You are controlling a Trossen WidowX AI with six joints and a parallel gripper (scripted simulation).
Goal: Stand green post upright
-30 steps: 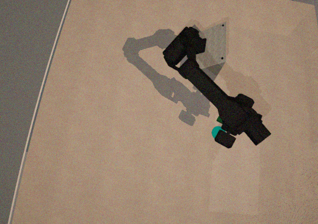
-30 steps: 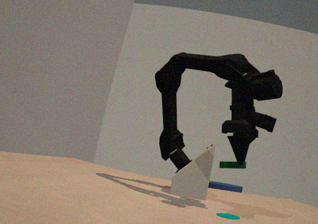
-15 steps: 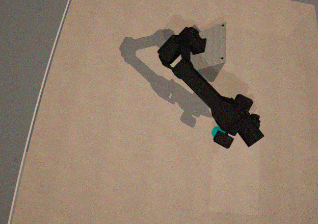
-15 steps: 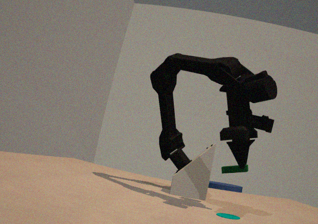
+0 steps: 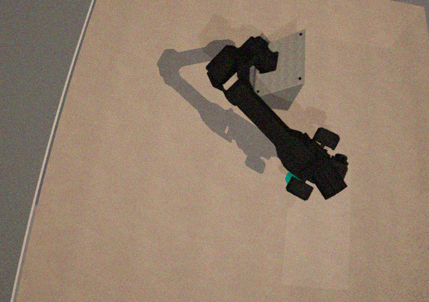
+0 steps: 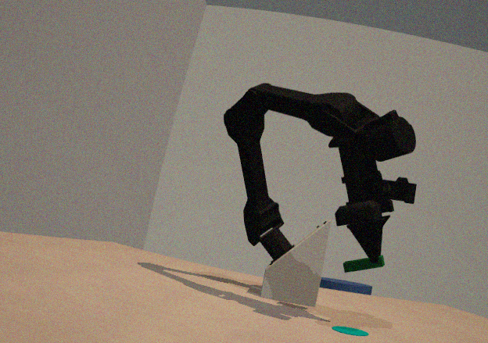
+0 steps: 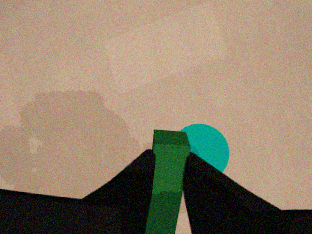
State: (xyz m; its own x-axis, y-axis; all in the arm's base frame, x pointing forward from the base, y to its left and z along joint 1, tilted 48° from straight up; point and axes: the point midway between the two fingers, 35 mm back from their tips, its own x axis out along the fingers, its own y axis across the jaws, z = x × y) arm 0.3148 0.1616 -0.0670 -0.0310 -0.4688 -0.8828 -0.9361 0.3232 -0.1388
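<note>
Now: the cyan circle 12 cm below my gripper tip, 2 cm to the right of it and 1 cm ahead of it. From my gripper tip the other things lie so: green post 2 cm to the right, 1 cm below, 1 cm behind.
</note>
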